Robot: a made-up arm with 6 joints.
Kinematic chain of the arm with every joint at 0, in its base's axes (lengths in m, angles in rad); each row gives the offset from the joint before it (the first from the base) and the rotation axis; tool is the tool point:
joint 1: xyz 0 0 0.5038 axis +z
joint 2: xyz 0 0 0 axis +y
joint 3: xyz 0 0 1.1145 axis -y
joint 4: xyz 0 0 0 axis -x
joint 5: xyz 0.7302 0 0 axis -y
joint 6: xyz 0 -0.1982 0 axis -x
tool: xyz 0 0 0
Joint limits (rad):
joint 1: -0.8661..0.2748
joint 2: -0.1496..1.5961
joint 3: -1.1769..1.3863
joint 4: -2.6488..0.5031
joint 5: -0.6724..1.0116
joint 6: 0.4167..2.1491
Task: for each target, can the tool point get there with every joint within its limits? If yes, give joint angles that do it. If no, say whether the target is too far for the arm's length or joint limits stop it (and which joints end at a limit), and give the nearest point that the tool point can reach.
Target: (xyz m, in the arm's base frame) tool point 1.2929 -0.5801 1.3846
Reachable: yes | joints -0.2964 0.6454 0.7535 -0.4648 -0.4789 1.3228
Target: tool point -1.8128 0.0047 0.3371
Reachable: no: joint limits stop it (at a limit: joint 1, joint 2, joint 3) | nearest point -0.0458 -0.1515 0.9049 | short by 1.863 m
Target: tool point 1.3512 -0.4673 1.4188
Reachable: yes | joints -0.1940 0.6638 0.7261 -0.0418 -0.1047 1.2434
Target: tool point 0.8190 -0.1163 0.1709
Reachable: yes | joints 0.0326 1.2308 -0.4772 -0.7656 0.2081 1.8246
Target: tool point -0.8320 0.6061 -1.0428
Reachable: no: joint limits stop it (at a limit: joint 1, joint 2, joint 4) | nearest point 0.4897 0.3195 -0.0068 | short by 1.704 m
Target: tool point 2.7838 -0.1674 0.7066
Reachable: no: too far | nearest point 1.8502 -0.1113 0.6386 | short by 0.938 m
